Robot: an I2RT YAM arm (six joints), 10 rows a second.
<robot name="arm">
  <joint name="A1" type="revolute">
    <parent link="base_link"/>
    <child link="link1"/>
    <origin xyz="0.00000 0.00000 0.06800" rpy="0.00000 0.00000 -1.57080"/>
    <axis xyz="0 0 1"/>
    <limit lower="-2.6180" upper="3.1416"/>
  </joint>
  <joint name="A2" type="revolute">
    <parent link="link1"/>
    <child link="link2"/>
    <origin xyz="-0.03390 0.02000 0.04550" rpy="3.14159 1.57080 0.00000"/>
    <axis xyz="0 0 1"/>
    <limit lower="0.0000" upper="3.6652"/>
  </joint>
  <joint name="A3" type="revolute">
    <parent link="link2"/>
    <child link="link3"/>
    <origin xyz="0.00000 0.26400 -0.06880" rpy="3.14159 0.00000 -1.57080"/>
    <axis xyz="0 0 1"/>
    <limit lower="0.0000" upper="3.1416"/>
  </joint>
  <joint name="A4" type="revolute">
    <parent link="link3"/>
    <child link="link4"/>
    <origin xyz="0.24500 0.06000 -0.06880" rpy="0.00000 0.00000 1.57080"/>
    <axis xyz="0 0 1"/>
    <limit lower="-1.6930" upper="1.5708"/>
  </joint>
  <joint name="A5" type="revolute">
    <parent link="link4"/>
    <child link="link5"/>
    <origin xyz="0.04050 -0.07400 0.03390" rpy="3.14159 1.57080 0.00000"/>
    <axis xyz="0 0 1"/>
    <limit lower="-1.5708" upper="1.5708"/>
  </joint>
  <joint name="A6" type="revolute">
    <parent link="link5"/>
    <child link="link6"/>
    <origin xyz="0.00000 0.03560 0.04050" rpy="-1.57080 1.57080 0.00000"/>
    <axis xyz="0 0 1"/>
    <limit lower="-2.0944" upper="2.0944"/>
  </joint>
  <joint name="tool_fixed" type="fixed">
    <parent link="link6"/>
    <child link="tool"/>
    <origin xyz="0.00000 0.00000 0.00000" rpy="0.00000 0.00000 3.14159"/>
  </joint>
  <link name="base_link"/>
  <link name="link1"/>
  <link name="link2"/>
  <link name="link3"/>
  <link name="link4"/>
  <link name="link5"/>
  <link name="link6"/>
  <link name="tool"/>
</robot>
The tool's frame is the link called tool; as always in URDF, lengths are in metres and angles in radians.
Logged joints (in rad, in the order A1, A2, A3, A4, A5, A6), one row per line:
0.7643, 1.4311, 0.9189, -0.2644, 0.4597, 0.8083
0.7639, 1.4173, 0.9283, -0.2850, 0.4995, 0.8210
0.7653, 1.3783, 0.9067, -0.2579, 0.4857, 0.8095
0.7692, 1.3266, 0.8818, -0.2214, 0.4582, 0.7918
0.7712, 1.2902, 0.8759, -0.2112, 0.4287, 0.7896
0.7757, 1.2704, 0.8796, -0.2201, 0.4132, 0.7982
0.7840, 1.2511, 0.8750, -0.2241, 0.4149, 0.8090
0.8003, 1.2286, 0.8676, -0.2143, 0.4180, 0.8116
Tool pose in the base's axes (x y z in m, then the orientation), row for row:
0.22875, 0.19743, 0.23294, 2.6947, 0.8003, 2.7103
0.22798, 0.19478, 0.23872, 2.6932, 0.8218, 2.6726
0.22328, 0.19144, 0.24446, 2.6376, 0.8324, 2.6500
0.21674, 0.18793, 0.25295, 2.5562, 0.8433, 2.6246
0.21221, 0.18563, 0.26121, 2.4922, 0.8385, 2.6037
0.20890, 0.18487, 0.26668, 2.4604, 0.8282, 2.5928
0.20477, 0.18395, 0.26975, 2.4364, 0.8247, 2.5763
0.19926, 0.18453, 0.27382, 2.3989, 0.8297, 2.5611
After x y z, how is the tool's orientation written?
As angles about the fixed x, y, z axes (roll, pitch, yaw), in radians.
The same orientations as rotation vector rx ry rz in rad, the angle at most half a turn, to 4 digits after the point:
0.2710, 2.2507, 0.2967
0.3032, 2.2245, 0.2693
0.2931, 2.1995, 0.3135
0.2704, 2.1667, 0.3823
0.2593, 2.1494, 0.4412
0.2585, 2.1458, 0.4742
0.2644, 2.1376, 0.4920
0.2564, 2.1192, 0.5199

